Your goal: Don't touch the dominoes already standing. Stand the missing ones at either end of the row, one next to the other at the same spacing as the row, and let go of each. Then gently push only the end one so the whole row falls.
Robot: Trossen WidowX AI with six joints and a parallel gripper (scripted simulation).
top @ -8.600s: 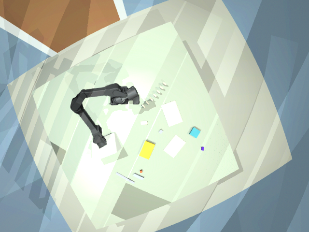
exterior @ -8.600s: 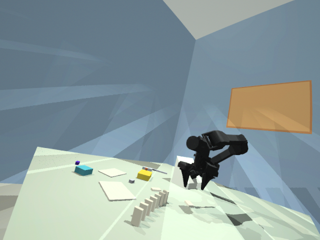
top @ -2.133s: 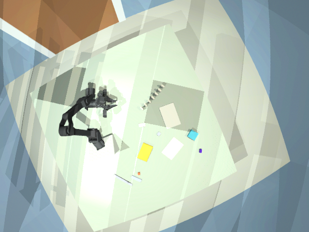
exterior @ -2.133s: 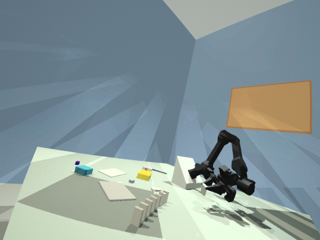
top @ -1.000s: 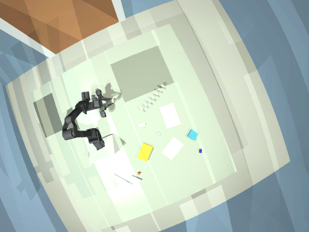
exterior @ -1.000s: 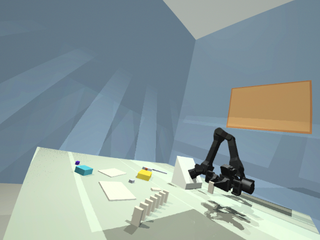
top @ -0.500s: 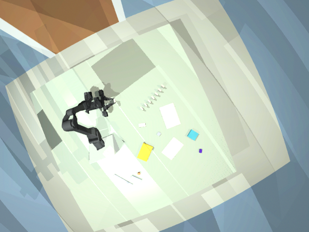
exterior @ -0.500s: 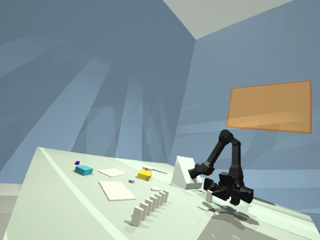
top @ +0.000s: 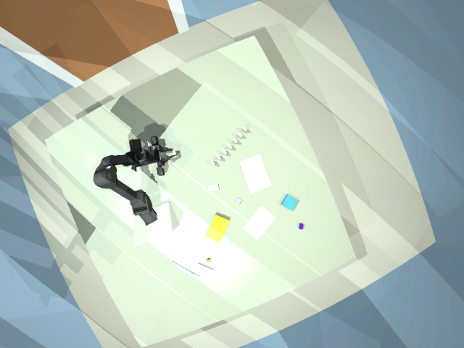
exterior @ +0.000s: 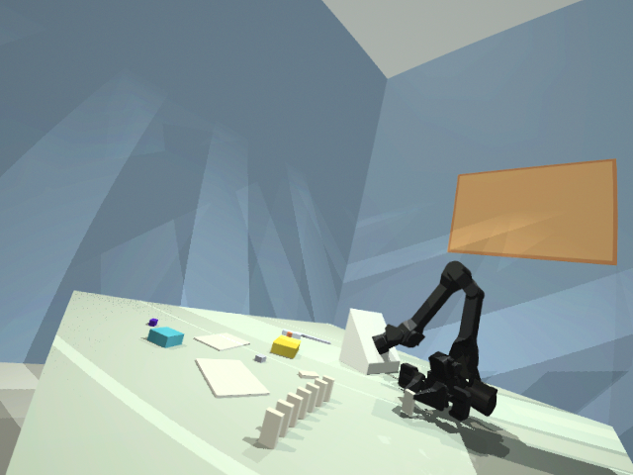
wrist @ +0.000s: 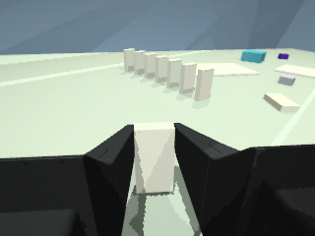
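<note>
My gripper tip is 150 mm short of the grey cube, 350 mm to the left of it and 40 mm above it. Round my gripper tip: orange cube (120 mm behind, 540 mm to the right, 40 mm below); then yellow block (410 mm to the right, 30 mm below); then cyan block (360 mm ahead, 470 mm to the right, 30 mm below).
</note>
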